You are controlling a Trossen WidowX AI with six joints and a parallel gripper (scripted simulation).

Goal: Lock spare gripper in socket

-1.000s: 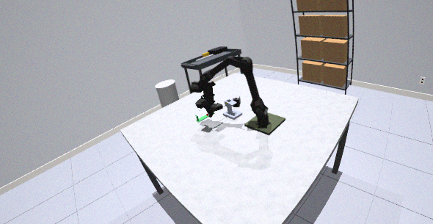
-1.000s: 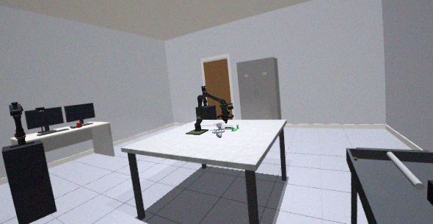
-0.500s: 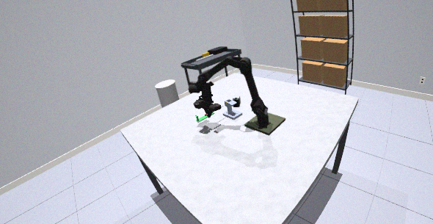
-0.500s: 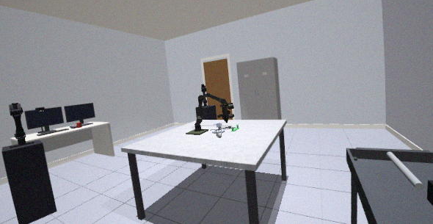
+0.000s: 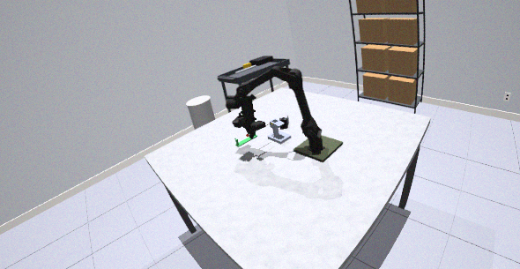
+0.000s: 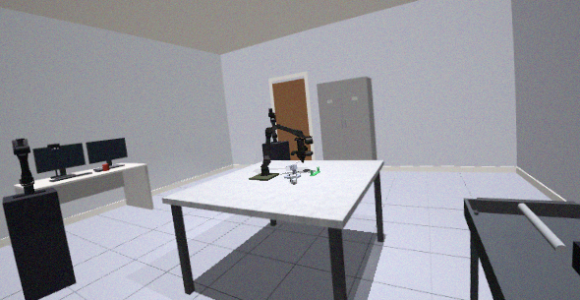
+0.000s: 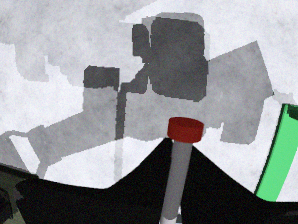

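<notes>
Right now my gripper tip is 130 mm short of the green holder, 20 mm to the left of it and 50 mm above it. The rest, counted from my gripper tip: mount: 20 mm ahead, 170 mm to the right, 30 mm below; spare gripper: 120 mm ahead, 290 mm to the right, 50 mm below.
</notes>
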